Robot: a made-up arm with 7 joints.
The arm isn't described. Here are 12 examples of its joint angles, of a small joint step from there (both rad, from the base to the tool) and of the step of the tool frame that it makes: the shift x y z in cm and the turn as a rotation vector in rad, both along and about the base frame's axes.
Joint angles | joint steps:
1: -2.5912 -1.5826 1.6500 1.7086 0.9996 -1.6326 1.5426 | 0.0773 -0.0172 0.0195 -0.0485 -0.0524 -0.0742 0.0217
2: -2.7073 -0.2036 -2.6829 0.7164 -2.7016 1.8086 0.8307 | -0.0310 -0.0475 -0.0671 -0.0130 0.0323 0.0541 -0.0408
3: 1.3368 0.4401 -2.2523 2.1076 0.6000 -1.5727 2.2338 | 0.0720 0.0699 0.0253 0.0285 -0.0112 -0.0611 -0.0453
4: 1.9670 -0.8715 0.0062 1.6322 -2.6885 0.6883 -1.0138 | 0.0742 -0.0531 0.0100 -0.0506 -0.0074 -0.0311 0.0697
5: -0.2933 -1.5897 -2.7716 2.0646 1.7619 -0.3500 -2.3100 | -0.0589 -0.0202 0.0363 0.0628 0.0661 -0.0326 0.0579
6: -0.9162 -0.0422 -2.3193 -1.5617 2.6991 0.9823 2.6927 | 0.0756 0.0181 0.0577 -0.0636 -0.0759 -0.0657 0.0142
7: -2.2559 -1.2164 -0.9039 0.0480 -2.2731 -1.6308 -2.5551 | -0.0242 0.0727 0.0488 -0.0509 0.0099 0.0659 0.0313
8: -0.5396 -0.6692 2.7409 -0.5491 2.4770 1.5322 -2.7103 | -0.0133 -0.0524 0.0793 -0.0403 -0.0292 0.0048 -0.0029
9: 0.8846 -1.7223 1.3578 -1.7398 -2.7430 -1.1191 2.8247 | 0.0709 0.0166 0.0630 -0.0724 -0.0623 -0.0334 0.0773
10: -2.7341 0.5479 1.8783 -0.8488 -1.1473 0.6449 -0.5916 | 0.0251 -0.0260 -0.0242 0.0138 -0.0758 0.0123 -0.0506
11: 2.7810 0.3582 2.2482 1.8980 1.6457 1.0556 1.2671 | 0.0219 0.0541 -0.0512 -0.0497 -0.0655 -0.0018 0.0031
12: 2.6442 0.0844 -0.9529 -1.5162 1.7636 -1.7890 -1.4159 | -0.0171 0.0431 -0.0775 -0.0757 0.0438 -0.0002 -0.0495
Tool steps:
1: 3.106 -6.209 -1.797 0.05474 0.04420 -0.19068
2: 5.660 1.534 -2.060 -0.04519 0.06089 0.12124
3: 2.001 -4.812 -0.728 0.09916 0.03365 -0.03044
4: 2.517 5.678 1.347 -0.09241 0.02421 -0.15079
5: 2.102 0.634 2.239 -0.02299 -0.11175 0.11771
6: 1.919 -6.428 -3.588 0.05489 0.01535 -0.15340
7: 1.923 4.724 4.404 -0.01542 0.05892 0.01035
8: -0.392 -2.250 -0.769 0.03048 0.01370 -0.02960
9: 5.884 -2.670 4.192 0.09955 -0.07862 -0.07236
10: 1.777 0.855 1.886 -0.11983 0.00628 0.02663
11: -4.036 0.774 2.912 0.06458 -0.01219 0.03742
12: -6.414 -0.468 -3.057 -0.01925 -0.09444 0.09760
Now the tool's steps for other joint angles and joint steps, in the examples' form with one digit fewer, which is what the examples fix.
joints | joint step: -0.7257 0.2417 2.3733 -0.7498 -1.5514 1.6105 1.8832 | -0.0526 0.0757 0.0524 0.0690 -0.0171 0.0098 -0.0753
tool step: 3.59 2.51 -1.15 0.0807 0.0480 -0.0235
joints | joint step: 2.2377 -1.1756 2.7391 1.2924 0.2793 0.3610 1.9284 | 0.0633 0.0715 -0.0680 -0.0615 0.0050 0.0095 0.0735
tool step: 4.35 2.30 8.79 0.1365 -0.0627 0.0110
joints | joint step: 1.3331 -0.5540 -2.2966 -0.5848 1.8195 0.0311 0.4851 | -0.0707 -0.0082 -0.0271 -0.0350 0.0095 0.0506 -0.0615
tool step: -1.41 -3.82 -0.12 0.0257 0.0335 0.1694
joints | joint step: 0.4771 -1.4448 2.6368 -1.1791 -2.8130 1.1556 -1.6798 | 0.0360 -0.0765 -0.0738 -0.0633 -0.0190 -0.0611 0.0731
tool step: 2.67 4.61 -5.38 -0.1673 0.0051 -0.0711
